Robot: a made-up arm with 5 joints.
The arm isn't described. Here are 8 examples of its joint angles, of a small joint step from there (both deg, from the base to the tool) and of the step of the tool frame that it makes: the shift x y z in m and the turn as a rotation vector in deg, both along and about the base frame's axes.
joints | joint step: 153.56 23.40 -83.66 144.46 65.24 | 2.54 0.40 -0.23 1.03 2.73
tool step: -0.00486 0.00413 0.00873 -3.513 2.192 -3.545
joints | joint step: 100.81 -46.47 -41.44 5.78 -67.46 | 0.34 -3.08 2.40 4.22 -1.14
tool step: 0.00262 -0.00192 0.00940 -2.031 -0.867 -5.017
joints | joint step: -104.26 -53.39 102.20 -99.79 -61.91 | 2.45 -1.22 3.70 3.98 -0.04
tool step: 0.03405 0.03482 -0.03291 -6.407 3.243 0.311
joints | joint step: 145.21 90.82 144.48 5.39 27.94 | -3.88 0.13 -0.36 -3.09 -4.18
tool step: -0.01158 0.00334 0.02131 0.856 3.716 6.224
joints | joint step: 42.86 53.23 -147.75 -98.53 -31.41 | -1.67 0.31 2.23 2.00 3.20
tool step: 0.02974 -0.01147 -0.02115 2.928 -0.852 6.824
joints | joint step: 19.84 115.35 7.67 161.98 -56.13 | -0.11 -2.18 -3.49 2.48 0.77
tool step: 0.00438 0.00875 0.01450 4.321 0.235 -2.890
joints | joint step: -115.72 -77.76 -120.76 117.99 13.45 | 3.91 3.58 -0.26 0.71 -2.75
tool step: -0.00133 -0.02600 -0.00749 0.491 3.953 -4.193
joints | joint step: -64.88 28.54 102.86 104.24 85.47 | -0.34 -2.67 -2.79 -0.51 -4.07
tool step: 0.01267 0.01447 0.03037 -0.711 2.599 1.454
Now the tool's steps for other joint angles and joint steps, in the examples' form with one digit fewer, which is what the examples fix.
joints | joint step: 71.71 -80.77 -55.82 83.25 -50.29 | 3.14 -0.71 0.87 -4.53 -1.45
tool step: -0.0086 -0.0132 -0.0074 2.75 -1.64 -5.80
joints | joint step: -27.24 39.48 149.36 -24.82 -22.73 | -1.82 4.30 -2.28 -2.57 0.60
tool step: -0.0264 -0.0165 -0.0240 2.71 -4.67 -2.54
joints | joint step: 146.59 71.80 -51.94 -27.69 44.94 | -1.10 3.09 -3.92 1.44 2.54
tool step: -0.0283 0.0097 0.0059 -1.96 5.82 1.36
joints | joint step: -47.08 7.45 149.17 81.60 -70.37 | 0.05 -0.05 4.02 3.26 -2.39
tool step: 0.0023 -0.0168 -0.0058 3.54 3.15 5.36
